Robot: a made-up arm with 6 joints. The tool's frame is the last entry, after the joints.
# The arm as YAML. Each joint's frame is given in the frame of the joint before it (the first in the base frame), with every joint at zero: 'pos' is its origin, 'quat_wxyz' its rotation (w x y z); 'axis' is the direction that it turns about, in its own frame. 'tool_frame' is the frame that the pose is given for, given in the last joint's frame.
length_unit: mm
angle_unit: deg
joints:
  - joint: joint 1
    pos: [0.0, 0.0, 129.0]
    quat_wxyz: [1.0, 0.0, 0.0, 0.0]
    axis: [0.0, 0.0, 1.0]
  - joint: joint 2
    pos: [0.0, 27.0, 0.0]
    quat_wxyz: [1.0, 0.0, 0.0, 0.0]
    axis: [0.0, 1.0, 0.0]
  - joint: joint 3
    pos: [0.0, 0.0, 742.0]
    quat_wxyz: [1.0, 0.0, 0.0, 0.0]
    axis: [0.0, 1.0, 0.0]
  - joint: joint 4
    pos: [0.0, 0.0, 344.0]
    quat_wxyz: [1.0, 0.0, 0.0, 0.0]
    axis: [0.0, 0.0, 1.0]
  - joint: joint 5
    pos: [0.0, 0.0, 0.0]
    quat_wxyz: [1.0, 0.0, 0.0, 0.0]
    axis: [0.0, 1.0, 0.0]
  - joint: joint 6
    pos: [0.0, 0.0, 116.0]
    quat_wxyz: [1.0, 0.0, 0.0, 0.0]
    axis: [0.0, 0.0, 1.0]
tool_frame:
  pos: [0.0, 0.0, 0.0]
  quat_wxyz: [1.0, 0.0, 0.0, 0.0]
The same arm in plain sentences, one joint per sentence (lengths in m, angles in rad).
The arm has six revolute joints in a row. What follows holds with every joint at zero, and every direction is one of the base frame's. The first joint sits 0.129 m along +z from the base frame's origin and turns about +z. The second joint sits 0.027 m along +y from the first joint and turns about +y. The third joint sits 0.742 m along +z from the second joint and turns about +y. The fourth joint sits 0.344 m along +z from the third joint and turns about +z. The fifth joint sits at the same point as the fourth joint and turns about +y. The sixth joint sits 0.116 m along +z from the fifth joint and turns about +z. The tool frame, which is the frame that the pose is given for, sits at the same point as the sixth joint; its axes are parallel to the base frame's.
